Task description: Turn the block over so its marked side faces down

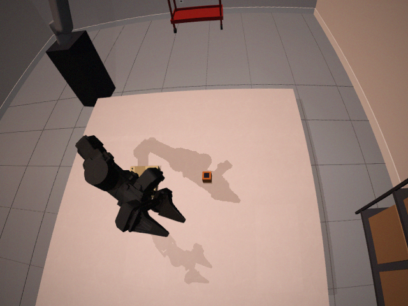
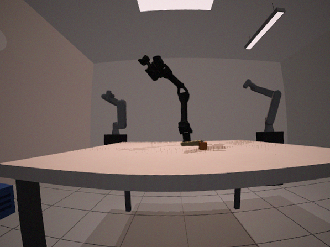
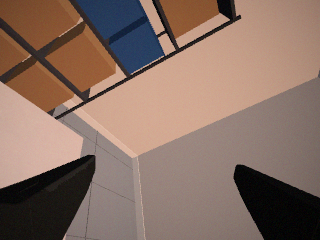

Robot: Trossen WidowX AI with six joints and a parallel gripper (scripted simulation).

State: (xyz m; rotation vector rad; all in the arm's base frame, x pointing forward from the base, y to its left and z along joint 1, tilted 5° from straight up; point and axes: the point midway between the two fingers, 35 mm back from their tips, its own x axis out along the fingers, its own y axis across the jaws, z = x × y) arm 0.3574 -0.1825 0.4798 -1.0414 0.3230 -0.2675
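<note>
Now: the orange block 470 mm below my gripper tip, 340 mm to the left of it and 50 mm behind it.
</note>
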